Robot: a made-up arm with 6 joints. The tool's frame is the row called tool. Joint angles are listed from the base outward. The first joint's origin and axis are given. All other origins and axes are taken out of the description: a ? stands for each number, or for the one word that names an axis. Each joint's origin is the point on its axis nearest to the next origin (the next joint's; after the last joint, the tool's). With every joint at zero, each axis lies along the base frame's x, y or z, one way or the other. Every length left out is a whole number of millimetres.
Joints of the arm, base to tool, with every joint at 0 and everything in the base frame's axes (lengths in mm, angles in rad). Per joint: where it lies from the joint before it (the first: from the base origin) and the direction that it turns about. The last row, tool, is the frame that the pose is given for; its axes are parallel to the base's.
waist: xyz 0 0 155 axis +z
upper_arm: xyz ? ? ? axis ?
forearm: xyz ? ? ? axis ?
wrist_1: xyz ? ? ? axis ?
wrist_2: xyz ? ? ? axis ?
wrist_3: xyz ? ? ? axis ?
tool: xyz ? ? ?
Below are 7 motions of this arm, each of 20 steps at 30 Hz.
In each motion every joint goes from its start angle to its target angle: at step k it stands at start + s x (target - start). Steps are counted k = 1, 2, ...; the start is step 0. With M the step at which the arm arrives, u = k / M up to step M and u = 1 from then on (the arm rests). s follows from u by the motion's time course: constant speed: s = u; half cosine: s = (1 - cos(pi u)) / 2; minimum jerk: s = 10 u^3 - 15 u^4 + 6 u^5.
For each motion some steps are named. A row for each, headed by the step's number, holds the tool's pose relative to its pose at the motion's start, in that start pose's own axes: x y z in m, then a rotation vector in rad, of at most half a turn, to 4 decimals.
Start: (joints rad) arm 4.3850 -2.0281 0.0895 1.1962 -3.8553 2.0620
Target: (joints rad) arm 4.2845 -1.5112 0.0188 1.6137 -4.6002 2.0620
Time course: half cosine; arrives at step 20
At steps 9, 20:
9: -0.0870 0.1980 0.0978 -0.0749 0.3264 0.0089
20: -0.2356 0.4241 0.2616 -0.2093 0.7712 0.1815

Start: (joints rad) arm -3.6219 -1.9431 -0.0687 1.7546 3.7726 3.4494
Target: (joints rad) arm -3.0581 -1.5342 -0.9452 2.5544 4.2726 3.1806
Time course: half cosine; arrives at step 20
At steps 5, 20:
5: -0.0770 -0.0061 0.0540 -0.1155 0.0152 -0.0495
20: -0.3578 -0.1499 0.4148 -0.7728 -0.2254 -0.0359

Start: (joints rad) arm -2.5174 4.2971 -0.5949 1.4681 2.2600 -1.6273
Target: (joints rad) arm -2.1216 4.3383 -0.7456 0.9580 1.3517 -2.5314
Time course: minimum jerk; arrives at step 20
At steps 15, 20:
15: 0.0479 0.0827 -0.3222 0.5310 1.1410 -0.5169
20: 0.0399 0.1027 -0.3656 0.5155 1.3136 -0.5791

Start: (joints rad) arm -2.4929 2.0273 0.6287 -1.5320 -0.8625 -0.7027
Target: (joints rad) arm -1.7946 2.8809 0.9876 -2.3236 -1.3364 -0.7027
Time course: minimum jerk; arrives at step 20
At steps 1, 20:
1: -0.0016 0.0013 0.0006 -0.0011 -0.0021 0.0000
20: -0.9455 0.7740 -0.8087 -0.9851 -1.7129 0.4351

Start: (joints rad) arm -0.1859 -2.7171 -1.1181 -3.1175 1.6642 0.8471
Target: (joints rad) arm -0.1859 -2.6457 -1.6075 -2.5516 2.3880 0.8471
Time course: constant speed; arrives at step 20
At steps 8, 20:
8: 0.0856 -0.0442 0.1162 0.1904 0.4706 -0.0312
20: 0.1964 -0.1314 0.2193 0.4429 1.1700 -0.1364

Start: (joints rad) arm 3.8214 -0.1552 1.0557 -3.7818 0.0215 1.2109
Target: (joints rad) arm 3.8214 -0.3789 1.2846 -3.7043 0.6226 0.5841
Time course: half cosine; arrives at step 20
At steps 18, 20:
18: 0.0699 -0.1099 -0.1147 0.4499 0.3802 -0.5201
20: 0.0715 -0.1122 -0.1184 0.4581 0.3939 -0.5324

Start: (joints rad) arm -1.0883 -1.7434 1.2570 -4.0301 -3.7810 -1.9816
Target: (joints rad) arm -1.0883 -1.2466 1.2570 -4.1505 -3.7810 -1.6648
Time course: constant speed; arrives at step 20
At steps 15, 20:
15: 0.2082 0.2055 -0.2175 0.2682 -0.1162 0.4863
20: 0.2733 0.2952 -0.2681 0.3484 -0.1757 0.6485

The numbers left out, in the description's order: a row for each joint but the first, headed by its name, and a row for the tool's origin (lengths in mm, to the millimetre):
upper_arm: xyz 0 51 0, axis +y
forearm: xyz 0 0 426, axis +y
wrist_1: xyz 0 0 858, axis +z
wrist_2: xyz 0 0 0, axis +y
wrist_3: xyz 0 0 182, axis +z
tool: xyz 0 0 0

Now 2 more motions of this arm.
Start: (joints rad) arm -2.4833 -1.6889 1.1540 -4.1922 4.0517 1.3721
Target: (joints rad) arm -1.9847 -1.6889 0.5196 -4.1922 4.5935 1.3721
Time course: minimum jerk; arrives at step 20
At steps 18, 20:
18: 0.5778 0.0021 0.3297 0.5938 -0.4810 0.5461
20: 0.5820 0.0030 0.3348 0.5970 -0.4835 0.5529

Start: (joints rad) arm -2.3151 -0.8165 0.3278 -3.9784 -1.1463 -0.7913
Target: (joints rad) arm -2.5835 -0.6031 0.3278 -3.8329 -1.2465 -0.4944
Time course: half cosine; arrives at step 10
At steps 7, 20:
7: 0.1305 -0.2151 0.0646 0.0810 -0.1147 0.0398
20: 0.1483 -0.2719 0.0886 0.0957 -0.1569 0.0540

